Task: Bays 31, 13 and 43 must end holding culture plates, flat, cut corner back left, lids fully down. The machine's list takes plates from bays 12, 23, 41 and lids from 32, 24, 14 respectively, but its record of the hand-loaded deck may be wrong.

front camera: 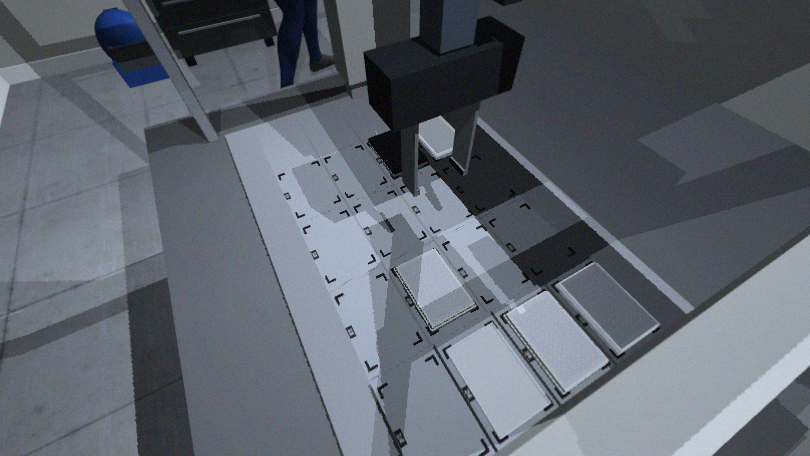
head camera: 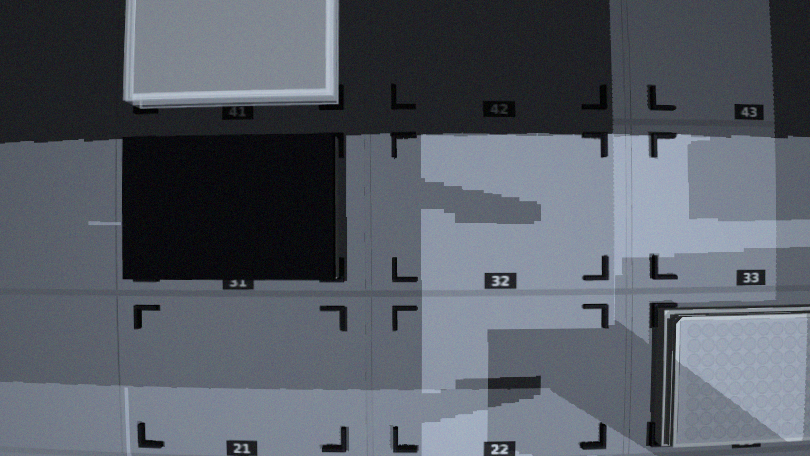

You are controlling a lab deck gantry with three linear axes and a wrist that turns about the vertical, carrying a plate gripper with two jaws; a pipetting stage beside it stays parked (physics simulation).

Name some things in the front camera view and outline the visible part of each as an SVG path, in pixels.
My gripper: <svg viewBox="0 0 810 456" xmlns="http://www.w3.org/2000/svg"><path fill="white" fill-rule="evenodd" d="M492 16L477 19L474 44L439 54L419 36L363 52L369 104L393 133L401 130L402 182L414 197L420 195L418 188L419 123L458 109L452 156L449 158L449 163L461 176L467 175L481 101L512 90L525 37Z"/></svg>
A black lid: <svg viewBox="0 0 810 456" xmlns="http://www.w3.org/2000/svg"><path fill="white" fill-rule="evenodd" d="M418 148L418 165L427 162L428 158ZM368 138L369 143L393 175L402 172L401 130L395 133L390 130Z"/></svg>
